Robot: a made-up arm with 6 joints. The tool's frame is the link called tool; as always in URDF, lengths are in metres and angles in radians. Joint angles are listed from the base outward. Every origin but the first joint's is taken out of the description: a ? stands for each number. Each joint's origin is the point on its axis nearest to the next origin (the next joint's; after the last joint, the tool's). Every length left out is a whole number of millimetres.
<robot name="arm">
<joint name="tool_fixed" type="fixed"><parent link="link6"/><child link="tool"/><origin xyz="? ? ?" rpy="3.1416 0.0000 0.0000"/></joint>
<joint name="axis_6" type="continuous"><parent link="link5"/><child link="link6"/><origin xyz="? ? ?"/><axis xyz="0 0 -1"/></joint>
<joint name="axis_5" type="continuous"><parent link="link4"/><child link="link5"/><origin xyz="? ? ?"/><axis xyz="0 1 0"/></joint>
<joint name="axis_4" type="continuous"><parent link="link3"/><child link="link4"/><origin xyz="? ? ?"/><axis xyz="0 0 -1"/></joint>
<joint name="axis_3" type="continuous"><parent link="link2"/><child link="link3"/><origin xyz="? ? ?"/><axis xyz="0 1 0"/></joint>
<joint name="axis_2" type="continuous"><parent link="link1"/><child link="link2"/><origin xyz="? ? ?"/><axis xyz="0 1 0"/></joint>
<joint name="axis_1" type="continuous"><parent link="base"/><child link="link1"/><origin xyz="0.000 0.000 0.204"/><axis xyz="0 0 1"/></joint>
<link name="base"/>
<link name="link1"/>
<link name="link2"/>
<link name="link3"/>
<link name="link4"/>
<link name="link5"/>
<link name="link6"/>
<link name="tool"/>
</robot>
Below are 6 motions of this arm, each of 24 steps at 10 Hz.
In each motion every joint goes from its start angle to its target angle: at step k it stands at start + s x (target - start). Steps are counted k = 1, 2, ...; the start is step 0. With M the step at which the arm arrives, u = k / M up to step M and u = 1 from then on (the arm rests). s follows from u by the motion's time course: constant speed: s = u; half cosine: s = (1 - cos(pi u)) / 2; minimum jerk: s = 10 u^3 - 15 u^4 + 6 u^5.
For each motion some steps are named. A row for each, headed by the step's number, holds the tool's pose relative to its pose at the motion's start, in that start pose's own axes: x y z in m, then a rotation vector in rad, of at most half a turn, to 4 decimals.
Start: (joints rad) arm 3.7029 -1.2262 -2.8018 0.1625 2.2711 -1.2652
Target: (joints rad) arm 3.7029 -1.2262 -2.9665 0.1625 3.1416 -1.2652
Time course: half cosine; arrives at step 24
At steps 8, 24:
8: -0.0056 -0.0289 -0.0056 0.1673 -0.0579 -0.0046
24: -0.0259 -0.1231 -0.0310 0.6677 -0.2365 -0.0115

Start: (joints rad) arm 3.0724 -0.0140 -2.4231 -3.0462 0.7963 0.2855
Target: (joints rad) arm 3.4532 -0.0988 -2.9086 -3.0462 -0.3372 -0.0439
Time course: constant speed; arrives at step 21
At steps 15, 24:
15: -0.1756 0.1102 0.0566 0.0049 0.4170 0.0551
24: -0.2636 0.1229 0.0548 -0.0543 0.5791 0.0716

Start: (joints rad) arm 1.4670 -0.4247 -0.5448 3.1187 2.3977 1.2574
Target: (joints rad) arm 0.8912 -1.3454 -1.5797 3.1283 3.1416 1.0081
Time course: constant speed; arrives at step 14
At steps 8, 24:
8: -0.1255 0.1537 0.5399 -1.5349 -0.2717 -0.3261
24: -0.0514 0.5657 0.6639 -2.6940 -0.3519 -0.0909

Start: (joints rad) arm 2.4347 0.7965 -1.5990 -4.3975 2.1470 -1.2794
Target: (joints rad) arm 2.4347 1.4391 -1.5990 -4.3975 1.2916 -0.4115
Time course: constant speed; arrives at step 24
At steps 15, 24:
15: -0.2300 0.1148 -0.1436 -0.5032 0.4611 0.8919
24: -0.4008 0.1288 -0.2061 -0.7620 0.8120 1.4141

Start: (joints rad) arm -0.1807 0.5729 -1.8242 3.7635 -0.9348 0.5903
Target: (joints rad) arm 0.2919 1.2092 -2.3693 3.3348 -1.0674 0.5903
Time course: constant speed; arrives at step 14
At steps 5, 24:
5: 0.0660 0.0200 0.0922 0.1724 0.0744 -0.2178
24: 0.2179 0.0095 0.2389 0.4615 0.1576 -0.6364

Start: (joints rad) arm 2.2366 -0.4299 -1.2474 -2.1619 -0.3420 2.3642
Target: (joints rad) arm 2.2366 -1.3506 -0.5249 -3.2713 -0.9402 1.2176
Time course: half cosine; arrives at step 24
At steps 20, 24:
20: -0.0619 0.0160 -0.1898 0.2133 -0.6846 -1.9212
24: -0.0666 0.0195 -0.2011 0.2409 -0.7620 -2.0334

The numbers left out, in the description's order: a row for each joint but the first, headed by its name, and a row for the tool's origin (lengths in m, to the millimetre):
tool: 0.000 0.000 0.000
axis_6: 0.047 0.000 -0.060
axis_5: 0.000 0.000 0.000
axis_4: 0.120 0.000 -0.531
axis_3: 0.035 0.000 0.185
axis_2: 0.000 0.000 0.000

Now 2 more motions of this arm.
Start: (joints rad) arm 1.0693 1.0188 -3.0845 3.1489 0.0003 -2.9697
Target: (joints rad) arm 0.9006 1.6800 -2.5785 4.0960 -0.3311 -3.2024
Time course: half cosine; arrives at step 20
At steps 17, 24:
17: -0.6313 0.1777 -0.3111 -0.6018 -1.1733 0.7409
24: -0.6538 0.1825 -0.3451 -0.6491 -1.2214 0.7933

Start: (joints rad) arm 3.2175 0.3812 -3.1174 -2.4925 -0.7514 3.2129
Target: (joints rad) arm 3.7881 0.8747 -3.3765 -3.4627 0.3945 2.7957
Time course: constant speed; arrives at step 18
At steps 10, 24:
10: -0.0775 0.0029 0.1035 -0.0501 0.4613 -0.4967
24: -0.1577 -0.0639 0.1502 0.0459 0.8842 -0.9042

